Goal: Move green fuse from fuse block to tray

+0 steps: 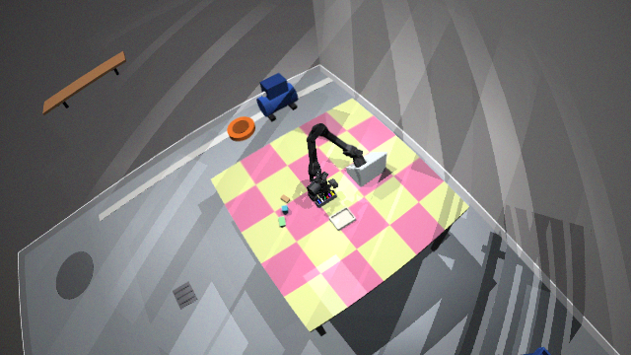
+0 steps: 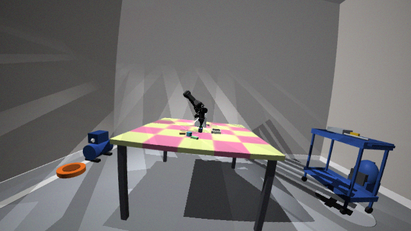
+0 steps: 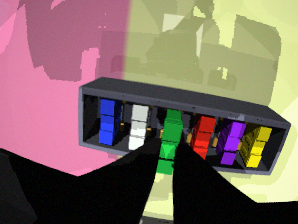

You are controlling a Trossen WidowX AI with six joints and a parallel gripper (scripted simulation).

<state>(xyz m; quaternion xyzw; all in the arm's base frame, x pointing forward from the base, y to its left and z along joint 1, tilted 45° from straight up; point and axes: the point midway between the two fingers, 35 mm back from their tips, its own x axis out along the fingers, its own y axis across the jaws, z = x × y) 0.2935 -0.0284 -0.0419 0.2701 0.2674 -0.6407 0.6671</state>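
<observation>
The white tray lies 17 cm to the left of my gripper tip, 5 cm below it and 2 cm behind it.
</observation>
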